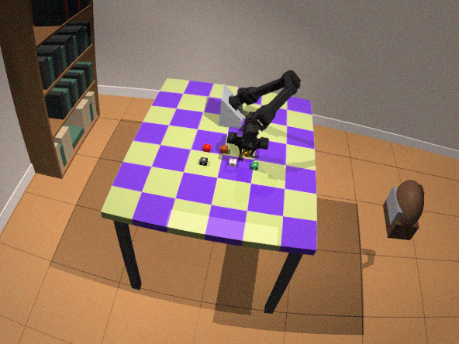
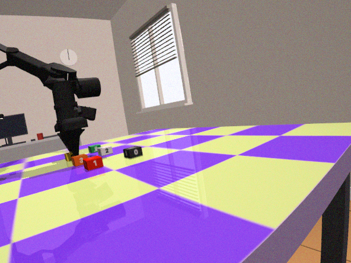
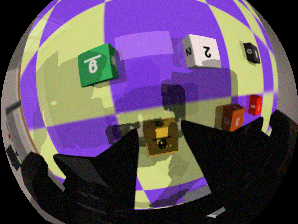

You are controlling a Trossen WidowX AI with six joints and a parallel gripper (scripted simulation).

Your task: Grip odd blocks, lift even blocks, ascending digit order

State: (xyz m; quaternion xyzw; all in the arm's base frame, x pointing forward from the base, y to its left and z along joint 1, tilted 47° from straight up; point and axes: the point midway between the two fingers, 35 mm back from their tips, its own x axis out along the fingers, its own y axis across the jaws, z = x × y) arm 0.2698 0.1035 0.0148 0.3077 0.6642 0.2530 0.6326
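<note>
The yellow block is 10 mm behind my gripper tip. From my gripper tip the other things lie so: orange block marked 3: 100 mm to the right, 20 mm behind; then white block marked 2: 70 mm ahead, 60 mm to the right; then green block: 80 mm ahead, 40 mm to the left.
</note>
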